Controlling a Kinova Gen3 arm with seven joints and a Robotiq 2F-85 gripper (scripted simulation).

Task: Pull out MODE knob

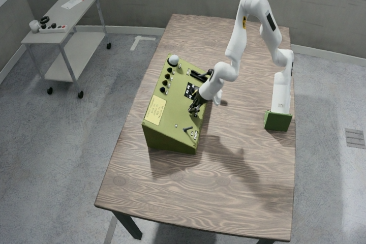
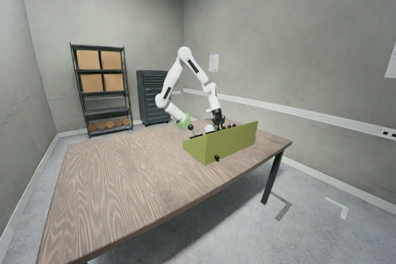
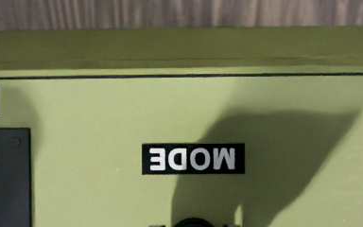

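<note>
Now: the black mode knob 1 cm below my hand. From my hand the other things lie so: rotary selector 1 cm ahead, 11 cm to the right, 1 cm below; ball-topped slider lever 2 cm behind, 24 cm to the right; toggle 12 cm to the left, 1 cm below.
</note>
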